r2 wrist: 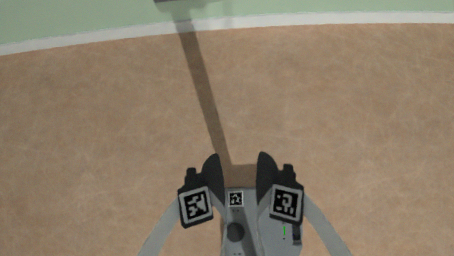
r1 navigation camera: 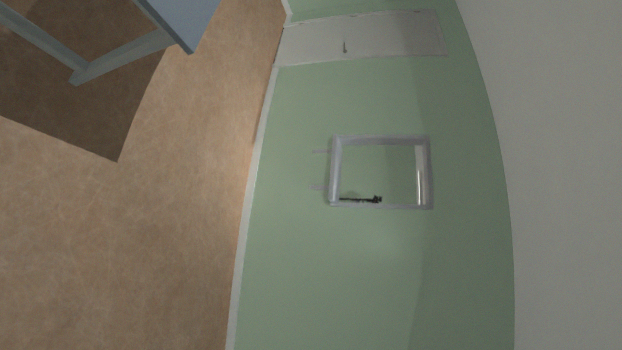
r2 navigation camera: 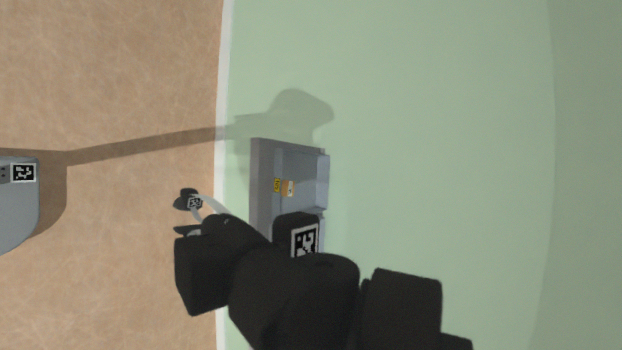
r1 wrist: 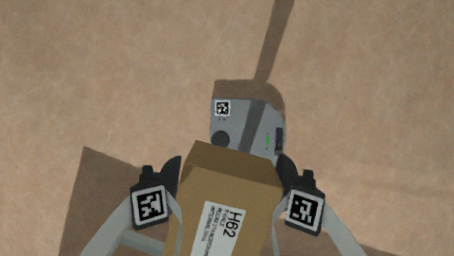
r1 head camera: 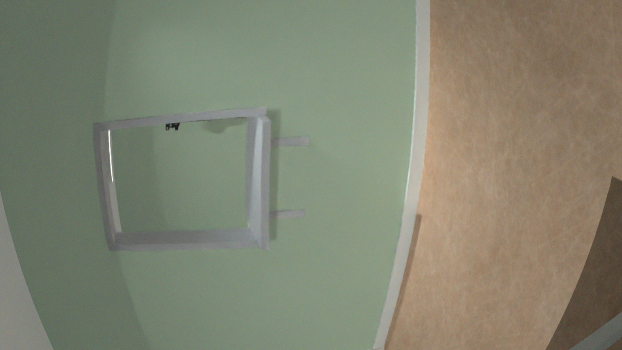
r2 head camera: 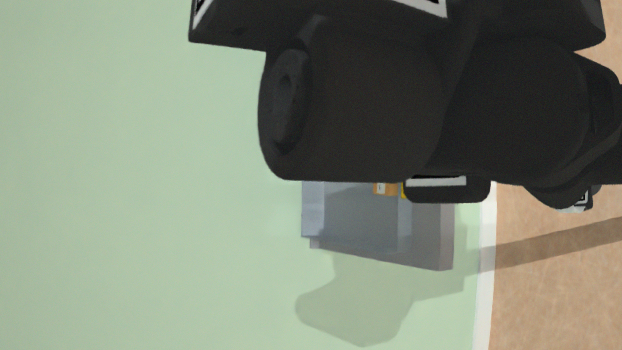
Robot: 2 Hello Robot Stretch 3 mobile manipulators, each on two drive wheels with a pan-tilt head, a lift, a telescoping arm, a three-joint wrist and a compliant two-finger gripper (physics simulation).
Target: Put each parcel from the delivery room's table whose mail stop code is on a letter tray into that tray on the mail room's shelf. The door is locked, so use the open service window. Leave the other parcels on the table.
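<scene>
In the r1 wrist view, r1's gripper [r1 wrist: 230,167] is shut on a brown parcel [r1 wrist: 227,172] labelled H62, held above r1's grey base. The open service window [r1 head camera: 258,175] [r1 navigation camera: 335,170] is a grey frame in the green wall. r2's gripper [r2 wrist: 240,167] [r2 navigation camera: 184,215] is open and empty, above r2's base. A grey letter tray [r2 head camera: 360,220] [r2 navigation camera: 304,165] with a yellow label [r2 navigation camera: 276,185] stands on the shelf [r2 head camera: 446,245] [r2 navigation camera: 257,185]; a small orange-brown parcel [r2 head camera: 385,188] [r2 navigation camera: 288,188] lies in it. r2's arm hides part of the shelf and a second tray.
The white door [r1 navigation camera: 360,37] is in the same wall as the window. A blue-topped table [r1 navigation camera: 185,20] stands at the upper left of the r1 navigation view. Two brackets [r1 head camera: 290,142] [r1 head camera: 287,214] support the window's sill. Part of r2's black arm [r2 head camera: 360,110] [r2 navigation camera: 300,295] crosses its views.
</scene>
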